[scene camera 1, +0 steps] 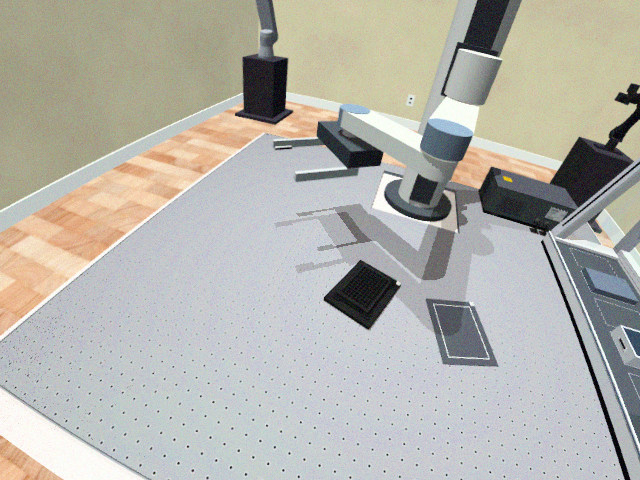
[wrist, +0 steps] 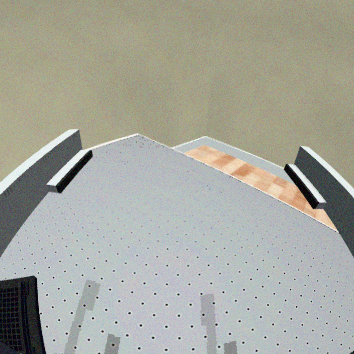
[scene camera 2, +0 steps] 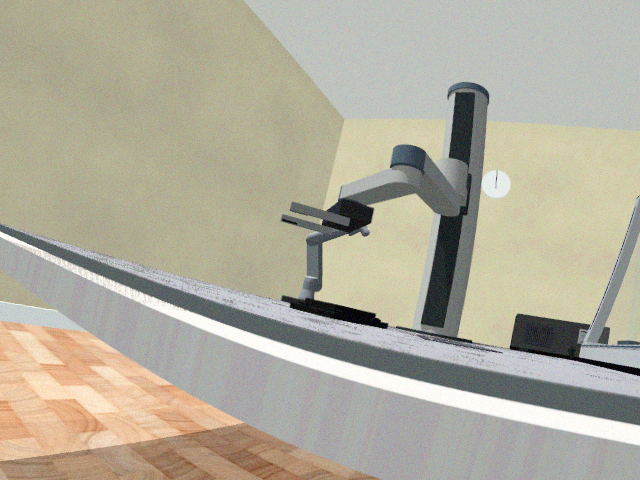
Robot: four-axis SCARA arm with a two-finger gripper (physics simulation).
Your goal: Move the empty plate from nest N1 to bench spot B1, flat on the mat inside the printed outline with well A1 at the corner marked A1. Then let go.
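Places are measured from the arm's base along level axes (x ahead, y left, z up), in metres.
Pixels of known places: gripper, between the fingertips: (scene camera 1: 283, 159) (wrist: 192, 146) (scene camera 2: 285, 212); arm's base, origin of its link: (scene camera 1: 416, 200).
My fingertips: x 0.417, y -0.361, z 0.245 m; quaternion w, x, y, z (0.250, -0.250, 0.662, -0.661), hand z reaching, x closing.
Observation:
For each thing: its middle in the pictures, then the offset to it from my fingertips. "*": a spot on its surface instead. Level surfaces: height alone.
- black gridded plate, middle of its body: (wrist: 4, 319) (scene camera 2: 341, 309) (scene camera 1: 365, 288) 0.102 m ahead, 0.262 m left, 0.213 m down
- black nest, middle of its body: (scene camera 2: 340, 314) (wrist: 8, 321) (scene camera 1: 364, 290) 0.102 m ahead, 0.262 m left, 0.223 m down
- dark mat, height of its surface: 0.230 m down
- black box, a spot on its surface: (scene camera 2: 547, 333) * 0.452 m back, 0.717 m left, 0.164 m down
- blue-grey block, a spot on its surface: (scene camera 1: 610, 285) * 0.138 m back, 0.919 m left, 0.166 m down
- white device, a spot on its surface: (scene camera 1: 628, 346) * 0.085 m ahead, 0.862 m left, 0.157 m down
A black gridded plate (scene camera 1: 364, 287) (wrist: 10, 312) lies in a black nest (scene camera 1: 334, 300) (wrist: 32, 310) on the perforated bench; a small white mark sits at one corner of the nest. The nest also shows as a low dark shape in scene camera 2. The dark mat (scene camera 1: 462, 330) with a printed white outline lies flat to the right of the nest, with a small white mark at its far right corner. My gripper (scene camera 1: 290, 161) (scene camera 2: 287, 212) (wrist: 192, 146) is open and empty. It is high above the bench, behind and left of the nest in scene camera 1.
The arm's column (scene camera 2: 449, 268) stands behind the nest and mat. A black box (scene camera 1: 527, 196) (scene camera 2: 547, 333) stands right of it. At the right edge is a framed deck (scene camera 1: 573, 289) with a blue-grey block (scene camera 1: 610, 285) and a white device (scene camera 1: 628, 346).

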